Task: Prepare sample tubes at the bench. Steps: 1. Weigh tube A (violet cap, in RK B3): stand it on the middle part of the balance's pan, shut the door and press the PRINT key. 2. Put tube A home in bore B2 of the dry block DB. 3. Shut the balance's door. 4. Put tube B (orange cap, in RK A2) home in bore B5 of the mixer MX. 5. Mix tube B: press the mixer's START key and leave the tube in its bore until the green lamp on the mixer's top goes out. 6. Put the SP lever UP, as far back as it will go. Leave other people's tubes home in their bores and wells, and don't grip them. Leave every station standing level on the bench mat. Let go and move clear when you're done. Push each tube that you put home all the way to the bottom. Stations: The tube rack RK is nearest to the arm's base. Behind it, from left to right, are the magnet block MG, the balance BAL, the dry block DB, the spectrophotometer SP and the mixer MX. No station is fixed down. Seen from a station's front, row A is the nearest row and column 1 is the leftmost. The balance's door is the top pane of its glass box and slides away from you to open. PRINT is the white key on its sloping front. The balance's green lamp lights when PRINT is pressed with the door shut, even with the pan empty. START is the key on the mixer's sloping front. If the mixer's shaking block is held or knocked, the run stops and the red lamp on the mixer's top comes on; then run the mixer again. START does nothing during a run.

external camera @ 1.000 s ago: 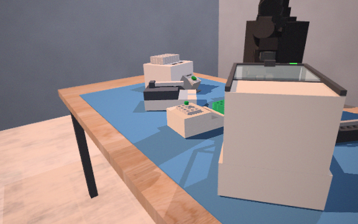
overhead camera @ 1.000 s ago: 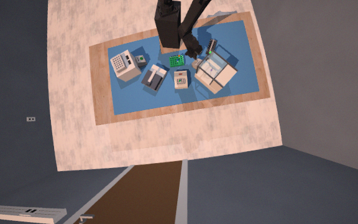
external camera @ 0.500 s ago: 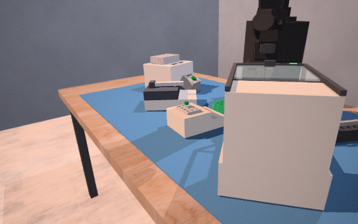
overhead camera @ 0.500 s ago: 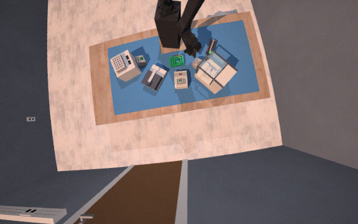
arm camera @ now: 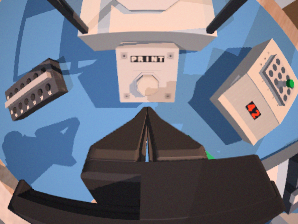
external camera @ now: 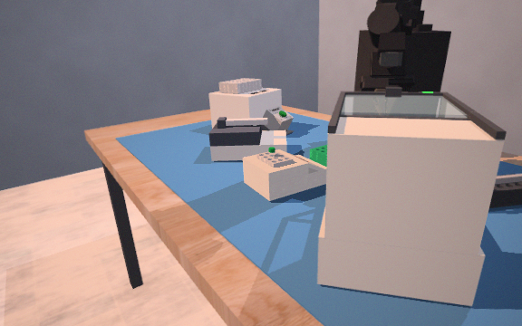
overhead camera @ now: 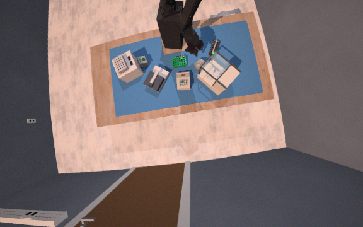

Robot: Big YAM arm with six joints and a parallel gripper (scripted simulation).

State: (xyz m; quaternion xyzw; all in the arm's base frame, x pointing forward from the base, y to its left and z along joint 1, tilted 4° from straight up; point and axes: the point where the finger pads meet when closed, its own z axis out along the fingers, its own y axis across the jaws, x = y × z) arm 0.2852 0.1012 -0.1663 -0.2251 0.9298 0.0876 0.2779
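Right now the balance door is 13 cm ahead of my hand, 7 cm to the left of it and 8 cm above it. Round my hand: rack: 6 cm behind, 14 cm to the right, 11 cm below; then blue-capped tube: 5 cm behind, 13 cm to the right, 10 cm below; then orange-capped tube: 8 cm behind, 10 cm to the right, 10 cm below.
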